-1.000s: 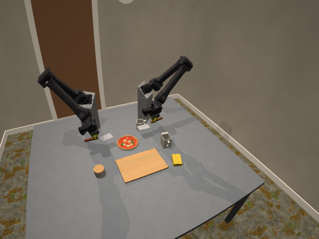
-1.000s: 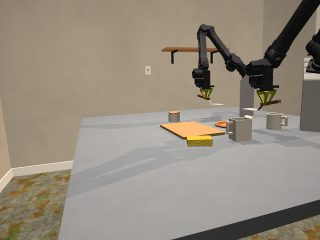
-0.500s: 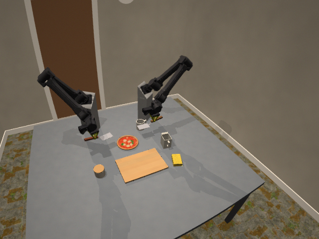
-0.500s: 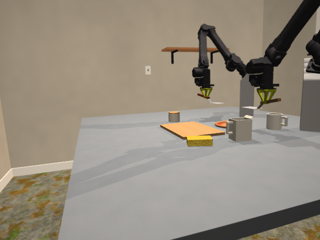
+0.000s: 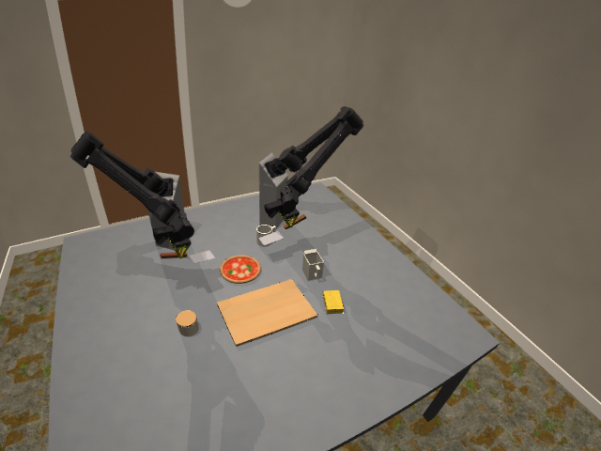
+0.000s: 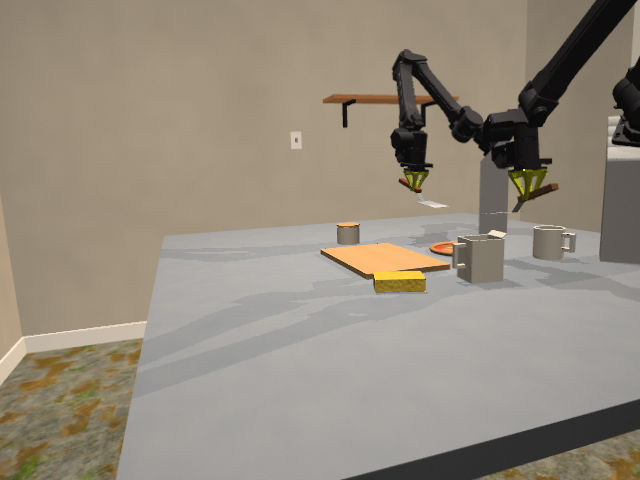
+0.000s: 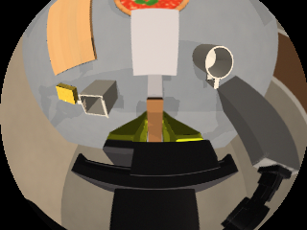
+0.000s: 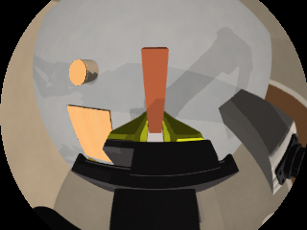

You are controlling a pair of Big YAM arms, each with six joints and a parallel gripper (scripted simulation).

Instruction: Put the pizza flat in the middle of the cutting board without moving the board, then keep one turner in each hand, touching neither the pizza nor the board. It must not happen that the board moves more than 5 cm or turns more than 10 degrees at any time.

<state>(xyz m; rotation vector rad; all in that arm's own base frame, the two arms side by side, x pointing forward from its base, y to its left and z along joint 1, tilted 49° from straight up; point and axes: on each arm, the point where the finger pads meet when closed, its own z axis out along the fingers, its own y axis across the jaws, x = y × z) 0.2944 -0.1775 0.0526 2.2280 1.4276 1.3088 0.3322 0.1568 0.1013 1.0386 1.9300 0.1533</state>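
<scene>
Right now my right hand is 270 mm to the right of the pizza, 180 mm above it and 20 mm past it. Round my right hand: square mug 570 mm to the left, 140 mm ahead, 130 mm below; then lidded canister 240 mm ahead, 150 mm below, 40 mm to the right; then wooden cutting board 290 mm to the left, 270 mm ahead, 180 mm below.
</scene>
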